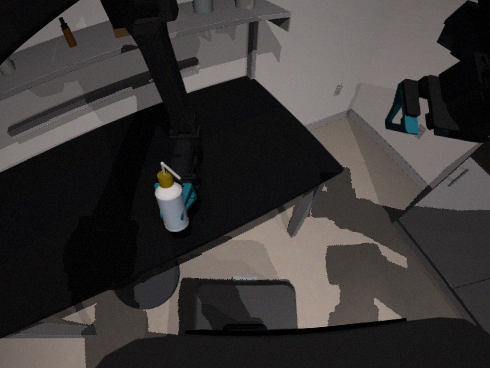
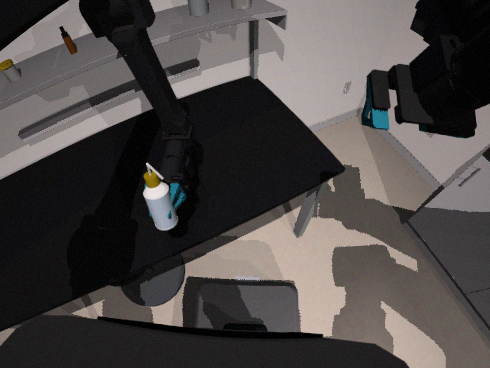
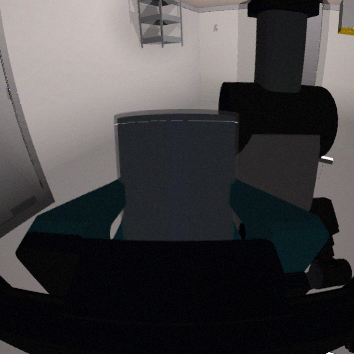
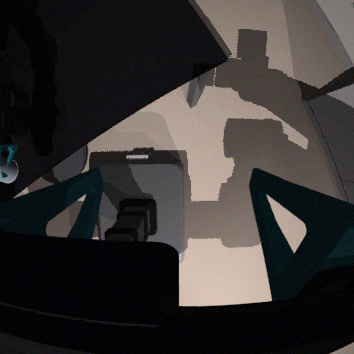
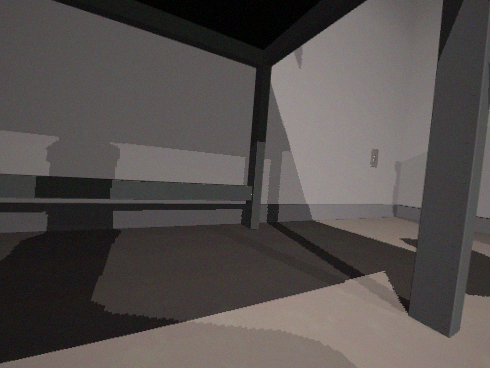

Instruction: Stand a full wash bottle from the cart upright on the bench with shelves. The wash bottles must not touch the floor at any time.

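Frame: origin at the left arm's base, x right, y ahead, z up, level; centimetres.
Seen in the pictures: left gripper, fingertip midpoint: (image 1: 171, 218) (image 2: 160, 217) (image 3: 177, 175); right gripper, fingertip midpoint: (image 1: 411, 127) (image 2: 392, 123) (image 4: 175, 175).
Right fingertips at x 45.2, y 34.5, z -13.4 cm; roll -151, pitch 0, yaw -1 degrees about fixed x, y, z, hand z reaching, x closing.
Note:
A point is followed by its place in that frame.
A white wash bottle (image 1: 172, 200) @(x 4.9, y 33.0, z -34.9 cm) (image 2: 159, 200) @(x 5.1, y 33.0, z -35.2 cm) (image 3: 177, 165) @(x 3.9, y 36.0, z -43.9 cm) (image 4: 10, 173) @(x 6.4, y 32.1, z -42.3 cm) with a yellow cap and bent spout looks about upright. My left gripper (image 1: 172, 215) @(x 3.6, y 31.6, z -40.9 cm) (image 2: 160, 212) @(x 3.6, y 31.6, z -40.9 cm) (image 3: 177, 175) @(x 3.6, y 31.6, z -40.9 cm) is shut on its body. The bottle is over the black top of the bench with shelves (image 1: 240, 125) (image 2: 240, 130) (image 4: 125, 60), near its front edge. I cannot tell whether its base touches the bench. My right gripper (image 1: 402, 125) @(x 45.2, y 34.5, z -13.4 cm) (image 2: 375, 120) @(x 45.2, y 34.5, z -13.4 cm) (image 4: 175, 175) @(x 45.2, y 34.5, z -13.4 cm) is open and empty, off to the right of the bench. The cart does not show.
A shelf (image 1: 220, 27) (image 2: 220, 27) over the bench's back holds an amber bottle (image 1: 69, 36) @(x -35.2, y 79.2, z -17.2 cm) (image 2: 69, 44) @(x -35.4, y 79.1, z -17.3 cm) and grey containers (image 1: 202, 5) @(x 4.6, y 99.2, z -17.6 cm) (image 2: 198, 7) @(x 5.0, y 99.3, z -17.6 cm). A round stool seat (image 1: 155, 287) (image 2: 157, 285) is under the front edge. A bench leg (image 1: 302, 215) @(x 53.7, y 66.1, z -109.5 cm) (image 5: 445, 175) @(x 52.5, y 68.2, z -117.3 cm) stands at the right corner.

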